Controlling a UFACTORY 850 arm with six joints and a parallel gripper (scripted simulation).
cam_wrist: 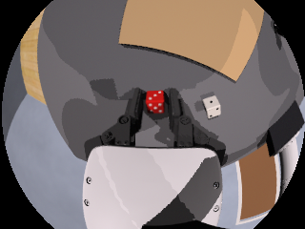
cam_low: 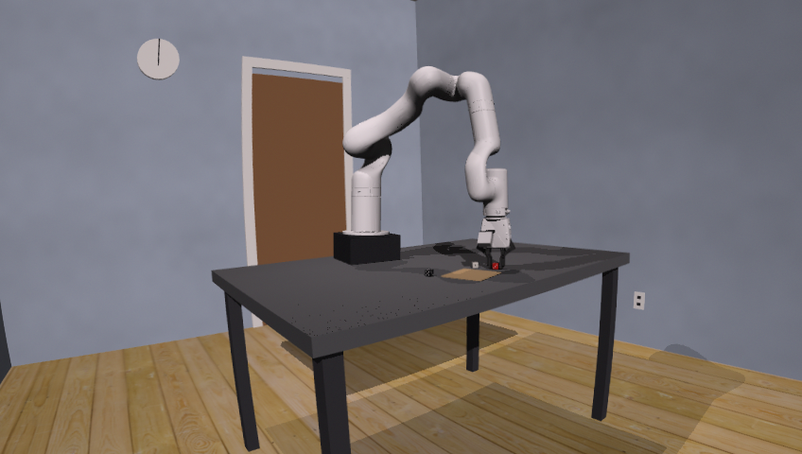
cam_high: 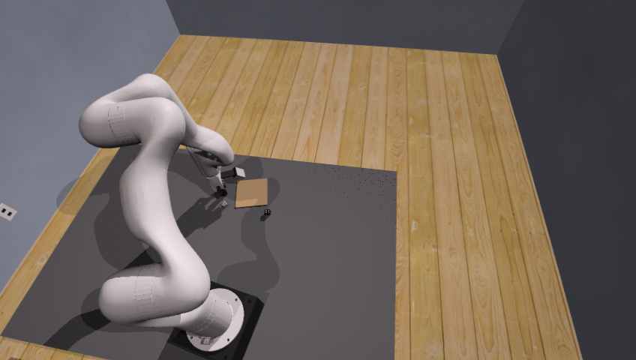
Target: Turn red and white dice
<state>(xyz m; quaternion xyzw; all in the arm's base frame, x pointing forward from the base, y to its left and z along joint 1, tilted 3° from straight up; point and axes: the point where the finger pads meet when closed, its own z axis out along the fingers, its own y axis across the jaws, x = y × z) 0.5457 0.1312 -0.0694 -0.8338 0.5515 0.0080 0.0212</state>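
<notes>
The red die lies 10 mm below my hand. Also, from my hand: tan mat (130 mm to the right, 20 mm below); then white die (70 mm behind, 20 mm to the right, 10 mm below); then black die (100 mm behind, 220 mm to the right, 10 mm below).
</notes>
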